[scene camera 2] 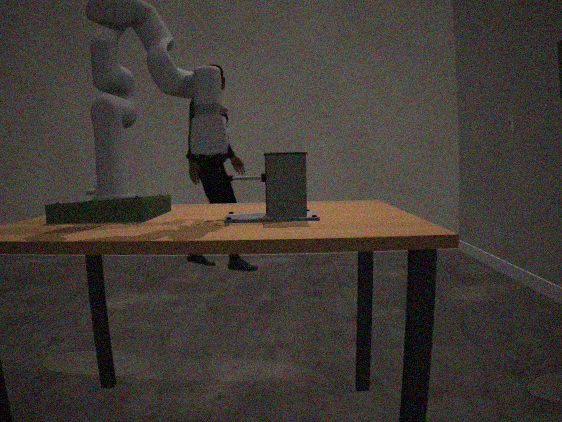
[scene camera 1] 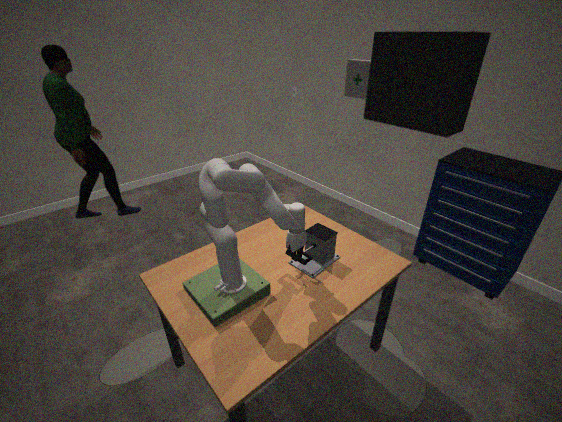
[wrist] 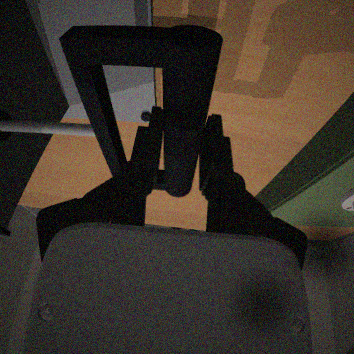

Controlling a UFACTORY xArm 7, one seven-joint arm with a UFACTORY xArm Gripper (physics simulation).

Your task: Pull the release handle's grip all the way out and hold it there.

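Note:
The release handle's grip is a thick black bar on a black rectangular frame in the wrist view. My gripper is shut on the grip, one finger on each side of it. A thin metal rod runs from the handle frame to the dark grey box, and a length of it shows between them. The box stands upright on a light metal base plate. In scene camera 2 the fingers and grip blend into the dark trousers of the person behind.
The arm stands on a green block on the wooden table. A person stands beyond the table. A blue drawer cabinet stands on the floor to the right in scene camera 1.

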